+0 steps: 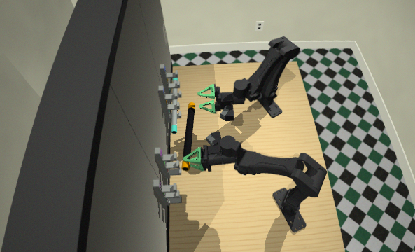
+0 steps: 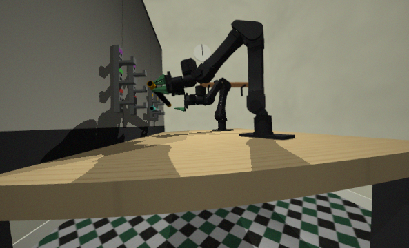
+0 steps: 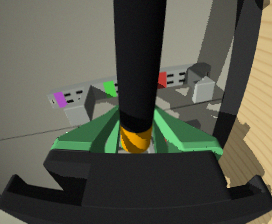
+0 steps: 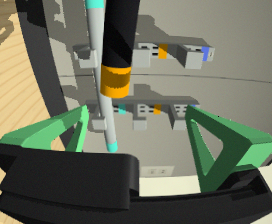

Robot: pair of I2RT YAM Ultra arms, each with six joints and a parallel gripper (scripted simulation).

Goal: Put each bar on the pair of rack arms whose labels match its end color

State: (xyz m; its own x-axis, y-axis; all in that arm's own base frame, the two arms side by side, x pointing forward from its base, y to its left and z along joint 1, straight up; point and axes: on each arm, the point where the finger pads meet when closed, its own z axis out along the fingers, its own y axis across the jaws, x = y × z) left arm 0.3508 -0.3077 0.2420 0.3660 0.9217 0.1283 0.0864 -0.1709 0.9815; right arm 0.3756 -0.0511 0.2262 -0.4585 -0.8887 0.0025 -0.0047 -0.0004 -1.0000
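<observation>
My right hand is 120 mm short of the pale bar, 60 mm above it and 40 mm to the left of it. The rest, counted from my right hand: black bar: 170 mm to the left, 60 mm ahead.
Now: the black bar 20 mm behind my left hand, 130 mm to the right of it and 20 mm below it. Round my left hand: pale bar (50 mm ahead, 340 mm to the right, 80 mm below).
</observation>
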